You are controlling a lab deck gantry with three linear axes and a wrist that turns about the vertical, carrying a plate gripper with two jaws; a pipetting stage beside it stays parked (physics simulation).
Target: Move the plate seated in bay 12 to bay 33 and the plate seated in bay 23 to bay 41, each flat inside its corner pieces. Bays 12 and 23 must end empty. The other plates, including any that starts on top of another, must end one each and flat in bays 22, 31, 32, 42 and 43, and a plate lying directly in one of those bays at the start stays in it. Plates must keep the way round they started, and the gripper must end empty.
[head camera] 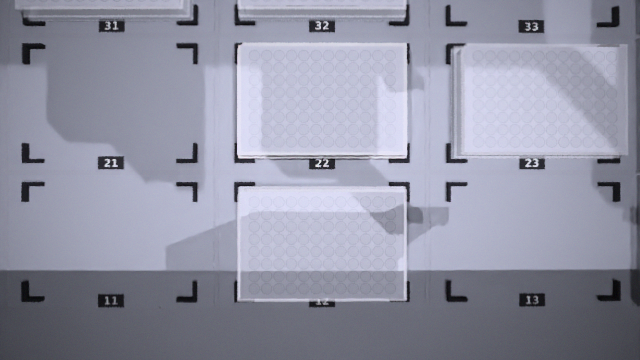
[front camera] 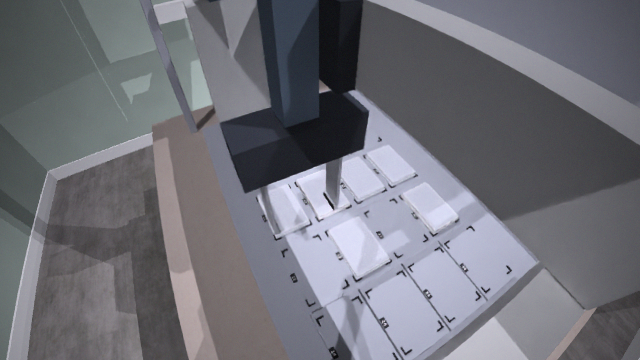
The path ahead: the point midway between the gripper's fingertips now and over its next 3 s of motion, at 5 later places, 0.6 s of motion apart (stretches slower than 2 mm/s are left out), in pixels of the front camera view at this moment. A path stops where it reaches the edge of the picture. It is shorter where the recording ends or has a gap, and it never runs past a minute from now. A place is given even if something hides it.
The gripper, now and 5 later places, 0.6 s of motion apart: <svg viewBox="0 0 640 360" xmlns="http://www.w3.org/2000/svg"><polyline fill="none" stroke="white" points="303,213 368,257 385,279 390,202 403,166 377,158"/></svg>
